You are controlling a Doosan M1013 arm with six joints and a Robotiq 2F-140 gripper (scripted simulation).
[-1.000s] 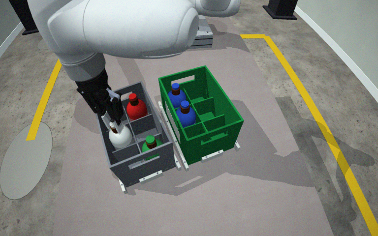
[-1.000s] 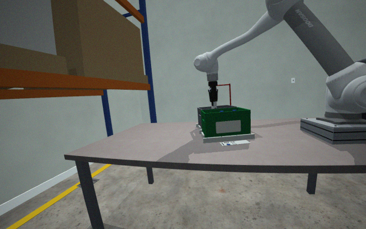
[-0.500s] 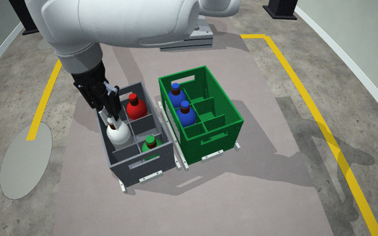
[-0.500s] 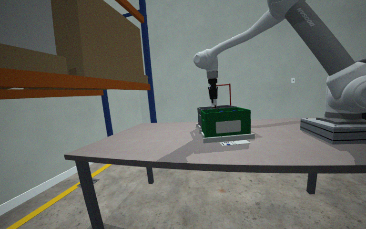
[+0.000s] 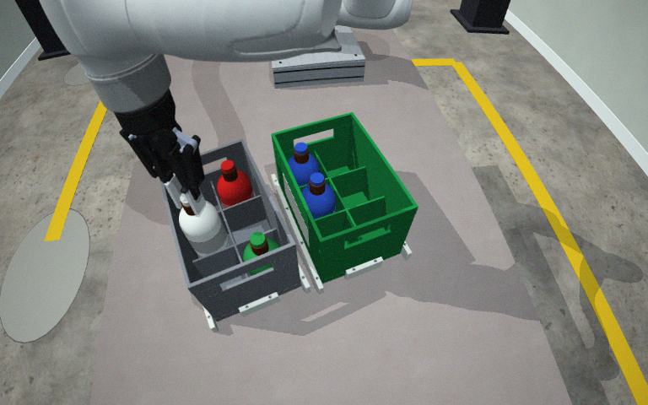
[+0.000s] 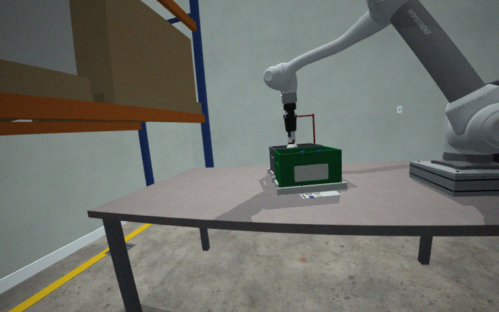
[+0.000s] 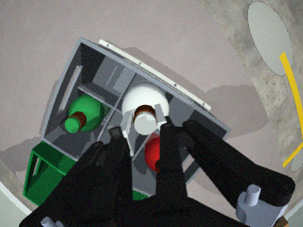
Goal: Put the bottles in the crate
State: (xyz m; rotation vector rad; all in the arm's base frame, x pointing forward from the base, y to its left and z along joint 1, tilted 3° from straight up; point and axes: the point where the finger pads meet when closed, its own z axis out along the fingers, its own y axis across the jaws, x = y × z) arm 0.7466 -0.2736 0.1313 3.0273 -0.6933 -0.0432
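Now: hand 80 mm above the white-label bottle. The rest, counted from my hand: grey crate: 10 mm behind, 40 mm to the left, 140 mm below; then green bottle: 60 mm ahead, 110 mm to the left, 140 mm below; then red-label bottle: 120 mm behind, 50 mm to the left, 140 mm below.
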